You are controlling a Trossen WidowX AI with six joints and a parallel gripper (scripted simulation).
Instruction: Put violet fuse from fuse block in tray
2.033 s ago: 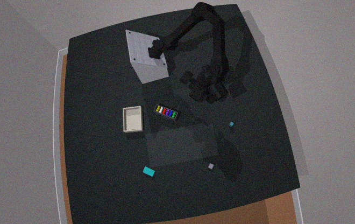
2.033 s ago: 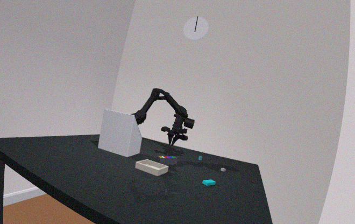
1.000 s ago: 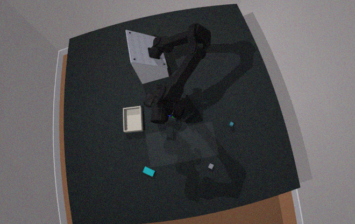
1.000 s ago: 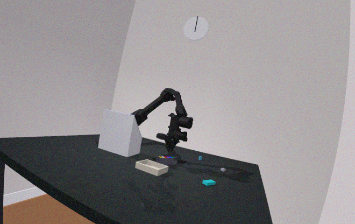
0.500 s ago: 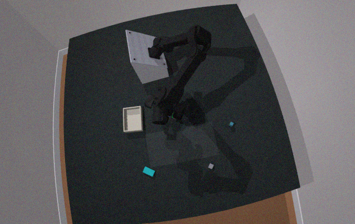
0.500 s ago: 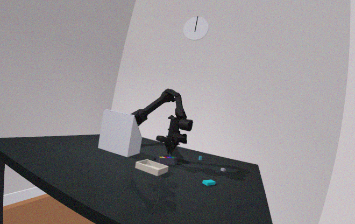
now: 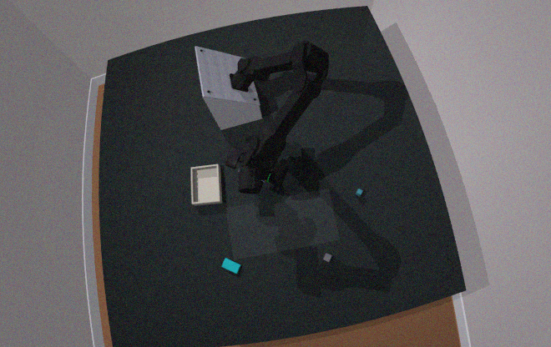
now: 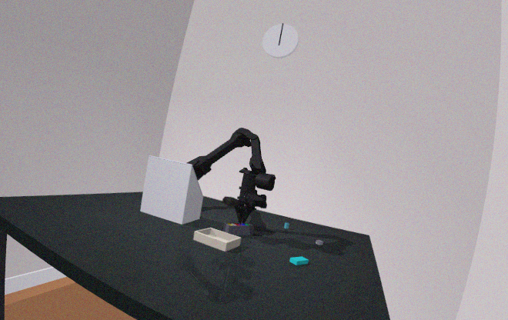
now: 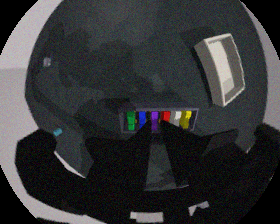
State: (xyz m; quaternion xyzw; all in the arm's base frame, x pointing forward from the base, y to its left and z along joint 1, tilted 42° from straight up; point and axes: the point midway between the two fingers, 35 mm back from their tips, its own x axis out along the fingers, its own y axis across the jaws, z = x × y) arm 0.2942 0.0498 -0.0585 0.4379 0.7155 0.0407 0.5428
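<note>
My gripper tip is now 2 cm above the violet fuse. From my gripper tip the other things lie so: cream tray 1 cm behind, 19 cm to the right, 4 cm below; cyan block 27 cm ahead, 16 cm to the right, 4 cm below; cyan cube 14 cm ahead, 31 cm to the left, 3 cm below.
</note>
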